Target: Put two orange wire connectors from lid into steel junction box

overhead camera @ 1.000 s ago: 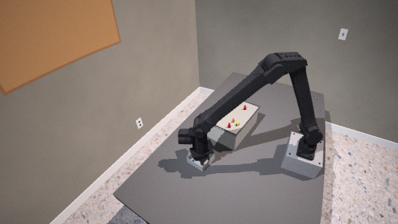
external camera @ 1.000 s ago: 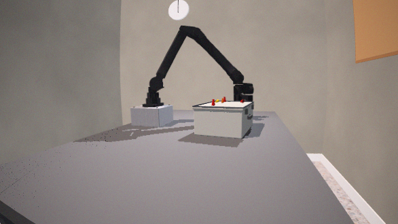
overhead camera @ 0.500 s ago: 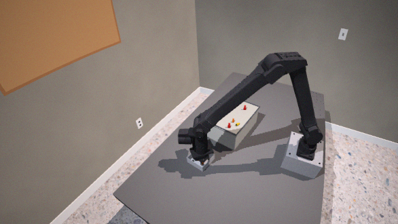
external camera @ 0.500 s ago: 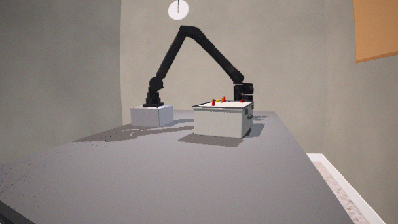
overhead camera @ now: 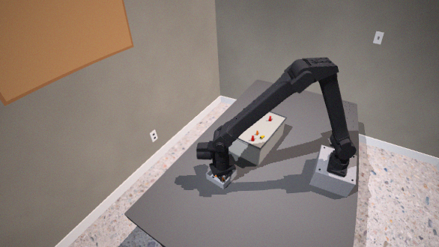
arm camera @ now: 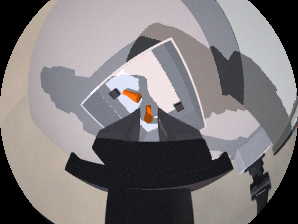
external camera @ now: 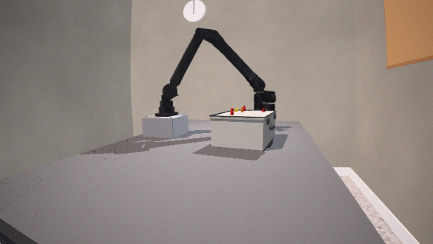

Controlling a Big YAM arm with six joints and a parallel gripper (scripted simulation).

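Now: the steel junction box 2 cm ahead of my hand, 1 cm to the right of it and 1 cm below it. The rest, counted from my hand: tool case 2 cm behind, 31 cm to the right, 8 cm above.
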